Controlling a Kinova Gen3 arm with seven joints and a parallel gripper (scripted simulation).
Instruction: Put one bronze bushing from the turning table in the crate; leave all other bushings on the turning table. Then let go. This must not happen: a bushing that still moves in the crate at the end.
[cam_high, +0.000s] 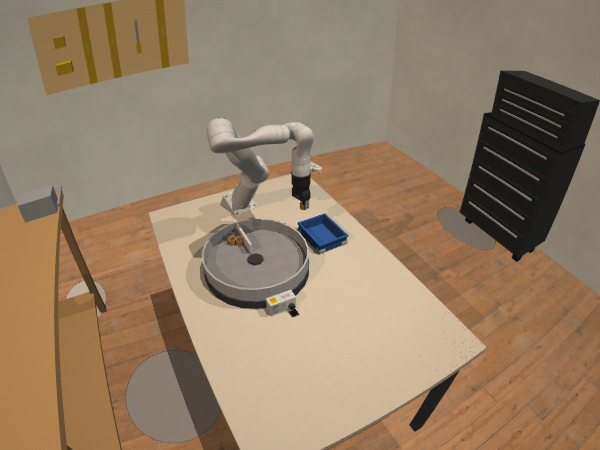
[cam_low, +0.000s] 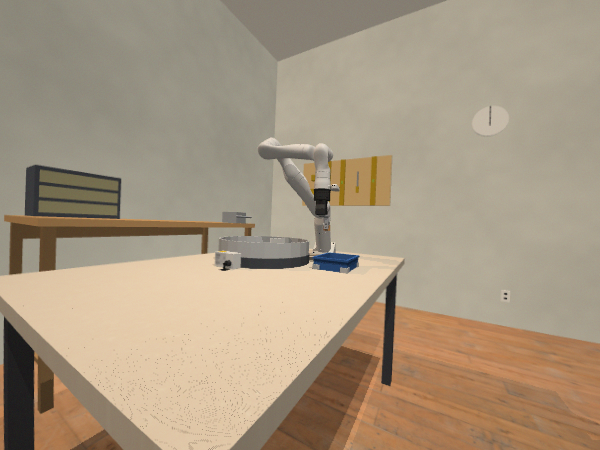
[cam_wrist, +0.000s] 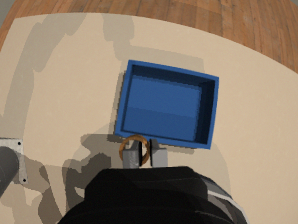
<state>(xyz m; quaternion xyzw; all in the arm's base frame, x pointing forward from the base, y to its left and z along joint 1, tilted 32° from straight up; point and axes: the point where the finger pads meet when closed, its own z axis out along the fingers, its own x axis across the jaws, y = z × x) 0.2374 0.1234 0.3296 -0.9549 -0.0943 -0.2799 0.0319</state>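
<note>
The blue crate is 30 mm ahead of my hand, 70 mm to the left of it and 160 mm below it. Also, from my hand: grey turning table: 90 mm ahead, 280 mm to the right, 130 mm below.
</note>
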